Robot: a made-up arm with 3 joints. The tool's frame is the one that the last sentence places.
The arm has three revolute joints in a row. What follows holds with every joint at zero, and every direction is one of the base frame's. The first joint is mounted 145.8 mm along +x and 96.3 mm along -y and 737 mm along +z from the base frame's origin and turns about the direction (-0.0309, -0.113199, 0.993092). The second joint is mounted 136 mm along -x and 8.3 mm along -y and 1.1 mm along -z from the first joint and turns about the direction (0.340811, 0.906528, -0.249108). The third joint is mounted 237.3 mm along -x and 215.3 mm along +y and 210.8 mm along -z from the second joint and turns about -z. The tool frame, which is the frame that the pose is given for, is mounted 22.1 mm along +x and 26.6 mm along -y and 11.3 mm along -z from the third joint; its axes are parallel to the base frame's.
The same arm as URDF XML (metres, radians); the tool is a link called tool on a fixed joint. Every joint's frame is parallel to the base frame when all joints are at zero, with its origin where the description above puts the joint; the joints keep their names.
<robot name="arm">
  <joint name="joint 1" type="continuous">
    <parent link="base_link"/>
    <child link="link1"/>
    <origin xyz="0.1458 -0.0963 0.7370"/>
    <axis xyz="-0.0309 -0.113199 0.993092"/>
  </joint>
  <joint name="joint 2" type="continuous">
    <parent link="link1"/>
    <child link="link2"/>
    <origin xyz="-0.1360 -0.0083 -0.0011"/>
    <axis xyz="0.340811 0.906528 -0.249108"/>
  </joint>
  <joint name="joint 3" type="continuous">
    <parent link="link2"/>
    <child link="link3"/>
    <origin xyz="-0.2373 0.2153 -0.2108"/>
    <axis xyz="0 0 -1"/>
  </joint>
  <joint name="tool_fixed" type="fixed">
    <parent link="link3"/>
    <child link="tool"/>
    <origin xyz="0.0221 -0.0266 -0.0113"/>
  </joint>
  <link name="base_link"/>
  <link name="link1"/>
  <link name="link2"/>
  <link name="link3"/>
  <link name="tool"/>
</robot>

